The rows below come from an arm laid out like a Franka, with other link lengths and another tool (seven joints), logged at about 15 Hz.
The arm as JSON. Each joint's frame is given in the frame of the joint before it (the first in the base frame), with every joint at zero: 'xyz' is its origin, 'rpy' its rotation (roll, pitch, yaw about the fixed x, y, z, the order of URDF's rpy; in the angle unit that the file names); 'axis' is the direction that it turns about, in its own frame. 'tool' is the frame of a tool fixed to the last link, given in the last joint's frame.
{
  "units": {
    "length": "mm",
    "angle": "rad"
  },
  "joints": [
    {
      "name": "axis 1",
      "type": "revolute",
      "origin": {
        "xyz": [
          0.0,
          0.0,
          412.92
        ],
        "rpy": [
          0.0,
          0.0,
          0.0
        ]
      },
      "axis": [
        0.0,
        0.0,
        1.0
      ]
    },
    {
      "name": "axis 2",
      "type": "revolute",
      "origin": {
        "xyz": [
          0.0,
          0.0,
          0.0
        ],
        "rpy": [
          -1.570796,
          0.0,
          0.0
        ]
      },
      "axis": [
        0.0,
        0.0,
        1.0
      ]
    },
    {
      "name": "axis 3",
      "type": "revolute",
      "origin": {
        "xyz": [
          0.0,
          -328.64,
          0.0
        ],
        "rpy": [
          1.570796,
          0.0,
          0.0
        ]
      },
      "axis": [
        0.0,
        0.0,
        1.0
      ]
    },
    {
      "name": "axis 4",
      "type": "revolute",
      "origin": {
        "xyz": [
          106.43,
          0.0,
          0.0
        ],
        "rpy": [
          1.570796,
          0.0,
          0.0
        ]
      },
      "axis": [
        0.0,
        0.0,
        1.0
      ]
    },
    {
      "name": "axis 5",
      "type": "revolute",
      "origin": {
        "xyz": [
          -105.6,
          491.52,
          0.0
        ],
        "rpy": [
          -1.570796,
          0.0,
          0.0
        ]
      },
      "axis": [
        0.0,
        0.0,
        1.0
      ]
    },
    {
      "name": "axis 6",
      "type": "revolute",
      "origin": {
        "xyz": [
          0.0,
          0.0,
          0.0
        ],
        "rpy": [
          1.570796,
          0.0,
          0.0
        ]
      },
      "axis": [
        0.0,
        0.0,
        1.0
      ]
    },
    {
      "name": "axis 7",
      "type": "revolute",
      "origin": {
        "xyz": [
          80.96,
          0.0,
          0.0
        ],
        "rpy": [
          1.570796,
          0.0,
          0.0
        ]
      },
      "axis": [
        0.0,
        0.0,
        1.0
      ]
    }
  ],
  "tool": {
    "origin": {
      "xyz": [
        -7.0,
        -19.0,
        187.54
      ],
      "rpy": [
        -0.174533,
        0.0,
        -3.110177
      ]
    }
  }
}
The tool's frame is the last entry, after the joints.
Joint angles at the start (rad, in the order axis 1, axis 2, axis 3, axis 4, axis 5, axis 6, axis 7): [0.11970 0.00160 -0.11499 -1.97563 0.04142 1.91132 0.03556]
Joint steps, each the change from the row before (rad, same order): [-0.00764 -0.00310 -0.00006 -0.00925 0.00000 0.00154 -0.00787]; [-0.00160 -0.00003 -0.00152 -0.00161 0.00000 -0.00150 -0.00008]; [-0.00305 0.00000 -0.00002 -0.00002 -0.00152 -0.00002 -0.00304]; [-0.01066 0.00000 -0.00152 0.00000 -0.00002 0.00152 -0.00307]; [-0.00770 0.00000 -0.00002 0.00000 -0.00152 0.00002 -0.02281]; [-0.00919 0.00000 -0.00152 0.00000 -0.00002 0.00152 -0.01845]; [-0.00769 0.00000 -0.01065 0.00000 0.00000 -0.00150 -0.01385]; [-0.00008 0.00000 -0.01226 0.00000 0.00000 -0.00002 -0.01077]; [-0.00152 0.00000 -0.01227 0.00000 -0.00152 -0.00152 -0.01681]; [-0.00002 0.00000 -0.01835 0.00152 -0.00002 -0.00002 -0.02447]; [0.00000 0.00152 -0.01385 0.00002 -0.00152 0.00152 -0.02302]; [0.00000 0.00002 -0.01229 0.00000 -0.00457 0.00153 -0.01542]
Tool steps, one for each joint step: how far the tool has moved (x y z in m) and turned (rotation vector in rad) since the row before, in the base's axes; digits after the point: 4 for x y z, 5 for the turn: [-0.0025 -0.0052 -0.0030 0.00086 0.00433 0.00009]; [-0.0007 -0.0020 -0.0010 0.00005 0.00308 -0.00298]; [0.0000 -0.0023 0.0000 -0.00117 -0.00007 0.00057]; [0.0004 -0.0081 0.0001 0.00016 -0.00164 -0.00917]; [-0.0004 -0.0055 0.0000 0.00022 -0.00087 0.01563]; [0.0000 -0.0072 0.0001 0.00119 -0.00223 0.00764]; [-0.0007 -0.0122 -0.0001 0.00107 0.00095 -0.00448]; [-0.0004 -0.0082 0.0000 0.00077 -0.00042 -0.00160]; [-0.0010 -0.0094 -0.0001 -0.00006 0.00093 0.00363]; [-0.0007 -0.0123 0.0009 0.00156 -0.00251 0.00603]; [-0.0008 -0.0095 -0.0009 -0.00011 -0.00082 0.00966]; [-0.0008 -0.0089 0.0000 -0.00333 -0.00159 0.00488]
